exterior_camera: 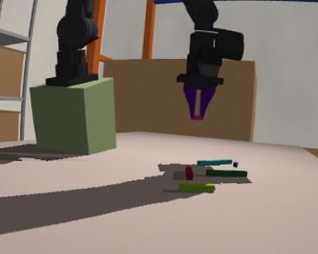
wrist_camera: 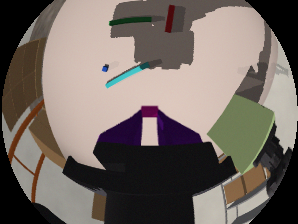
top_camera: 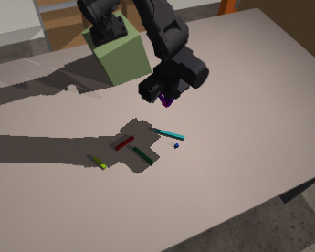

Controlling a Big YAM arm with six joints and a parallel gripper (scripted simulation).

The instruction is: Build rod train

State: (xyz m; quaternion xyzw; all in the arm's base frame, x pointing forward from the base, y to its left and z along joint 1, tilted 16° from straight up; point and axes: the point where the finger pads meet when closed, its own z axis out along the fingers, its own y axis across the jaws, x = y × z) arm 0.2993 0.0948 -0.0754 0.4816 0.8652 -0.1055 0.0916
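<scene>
The magenta rod is 1 cm to the right of my hand. Round my hand: turquoise rod 5 cm ahead, 10 cm below; then blue rod 10 cm ahead, 1 cm to the left, 10 cm below; then green rod 11 cm ahead, 10 cm to the right, 10 cm below.
</scene>
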